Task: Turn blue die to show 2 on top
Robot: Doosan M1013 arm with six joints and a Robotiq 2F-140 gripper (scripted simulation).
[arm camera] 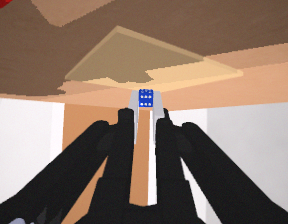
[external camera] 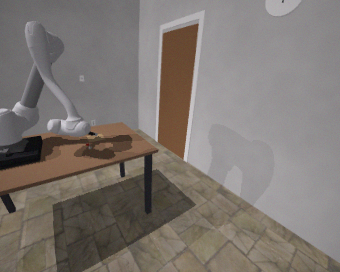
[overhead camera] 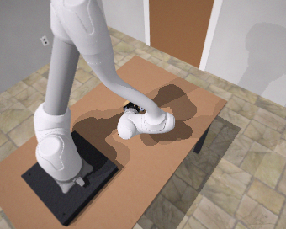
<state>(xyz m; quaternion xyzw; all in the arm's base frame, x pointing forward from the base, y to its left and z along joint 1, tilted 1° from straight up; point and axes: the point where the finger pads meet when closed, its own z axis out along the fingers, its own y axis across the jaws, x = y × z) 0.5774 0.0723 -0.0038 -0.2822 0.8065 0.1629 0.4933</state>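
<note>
My gripper is now 1 cm short of the tan mat, 1 cm to the right of it and 4 cm above it. Round my hand: blue die: 2 cm ahead, 1 cm to the left, 2 cm below; white die: 6 cm behind, 19 cm to the right, 4 cm below; red die: 7 cm behind, 12 cm to the right, 4 cm below.
</note>
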